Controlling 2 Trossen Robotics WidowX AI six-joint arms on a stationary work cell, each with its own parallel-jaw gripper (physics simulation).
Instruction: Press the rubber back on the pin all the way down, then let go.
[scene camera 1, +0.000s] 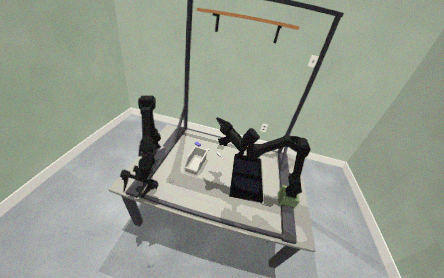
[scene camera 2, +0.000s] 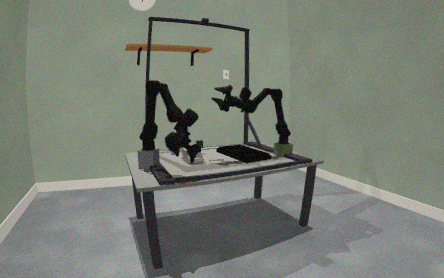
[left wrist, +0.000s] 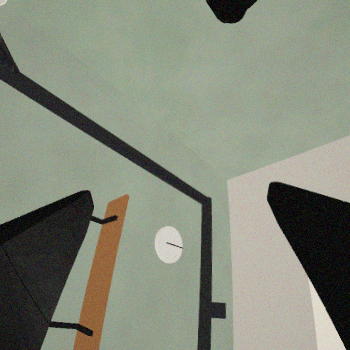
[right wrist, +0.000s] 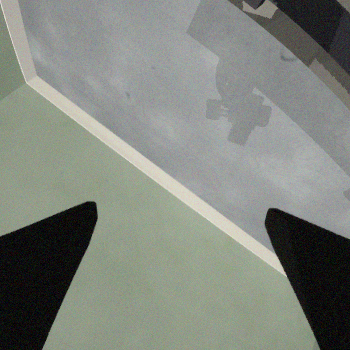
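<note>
The pin and its rubber back cannot be told for certain at this size. A small white piece lies on the table right of the white box, a small blue piece lies behind the box, and a faint small clear piece lies nearer the front left. My left gripper is open and empty, raised high above the back of the table. My right gripper is open and empty at the table's left front edge. Its wrist view shows floor and wall between the fingers.
An open white box stands left of the middle of the table. A black two-part tray lies to its right. Dark frame posts rise from the table. A green block is under the left arm's base.
</note>
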